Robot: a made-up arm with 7 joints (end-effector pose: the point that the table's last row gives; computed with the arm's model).
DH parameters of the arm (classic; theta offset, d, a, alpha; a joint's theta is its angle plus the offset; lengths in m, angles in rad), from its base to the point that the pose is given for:
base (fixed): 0 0.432 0.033 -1.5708
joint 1: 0 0.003 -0.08 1.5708
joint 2: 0 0.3 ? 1.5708
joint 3: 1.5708 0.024 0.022 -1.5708
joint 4: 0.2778 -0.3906 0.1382 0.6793
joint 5: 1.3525 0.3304 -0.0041 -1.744
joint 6: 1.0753 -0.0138 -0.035 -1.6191
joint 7: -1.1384 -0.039 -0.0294 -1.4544
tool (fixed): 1.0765 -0.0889 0 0
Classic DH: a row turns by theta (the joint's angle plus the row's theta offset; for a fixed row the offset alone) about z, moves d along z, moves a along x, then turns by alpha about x.
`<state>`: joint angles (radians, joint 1 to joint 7).
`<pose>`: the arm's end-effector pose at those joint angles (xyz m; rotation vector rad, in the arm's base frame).
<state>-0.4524 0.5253 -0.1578 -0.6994 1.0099 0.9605 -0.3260</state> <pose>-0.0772 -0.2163 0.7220 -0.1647 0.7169 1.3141</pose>
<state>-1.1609 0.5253 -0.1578 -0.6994 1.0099 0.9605 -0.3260</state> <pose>-0.2394 -0.2163 0.5805 -0.5950 0.1121 1.1460</pose>
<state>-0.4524 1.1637 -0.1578 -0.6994 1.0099 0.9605 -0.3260</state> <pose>0.0213 -0.1090 0.7699 -0.6321 0.8890 1.7495</pose>
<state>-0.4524 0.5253 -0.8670 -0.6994 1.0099 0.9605 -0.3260</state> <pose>-0.0705 -0.2148 0.7141 0.0452 1.4338 1.0934</pose>
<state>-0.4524 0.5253 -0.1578 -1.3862 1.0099 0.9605 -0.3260</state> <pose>-0.0606 -0.1779 0.5799 0.4838 0.5875 1.6715</pose>
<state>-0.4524 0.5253 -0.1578 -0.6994 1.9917 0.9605 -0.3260</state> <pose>0.0059 -0.2326 0.6840 -0.8021 0.1591 0.7227</pose>
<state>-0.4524 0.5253 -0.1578 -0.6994 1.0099 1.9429 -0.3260</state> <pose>-0.0724 -0.0923 0.7528 0.7045 0.2754 0.9378</pose>
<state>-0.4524 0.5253 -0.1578 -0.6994 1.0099 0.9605 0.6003</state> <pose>-0.0036 -0.1973 0.6883 -0.4736 -0.2071 1.6163</pose>
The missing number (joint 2, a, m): -0.029
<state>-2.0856 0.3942 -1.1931 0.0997 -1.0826 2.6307 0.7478</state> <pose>-0.2400 0.0470 0.4691 0.8320 -0.1197 -0.3875</pose>
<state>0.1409 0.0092 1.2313 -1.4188 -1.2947 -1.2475 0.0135</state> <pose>0.1846 -0.1139 0.7618 0.8521 1.4323 -1.6149</pose>
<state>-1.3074 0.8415 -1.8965 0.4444 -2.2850 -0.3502 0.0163</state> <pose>-0.1363 0.0854 0.6389 1.7636 0.7782 1.1745</pose>
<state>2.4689 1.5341 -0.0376 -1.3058 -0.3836 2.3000 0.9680</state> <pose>0.1381 0.1051 0.1327 -1.3484 -1.5661 0.6784</pose>
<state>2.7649 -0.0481 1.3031 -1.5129 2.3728 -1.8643 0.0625</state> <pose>0.2655 -0.2875 0.0684 0.3307 -1.3128 -1.5389</pose>
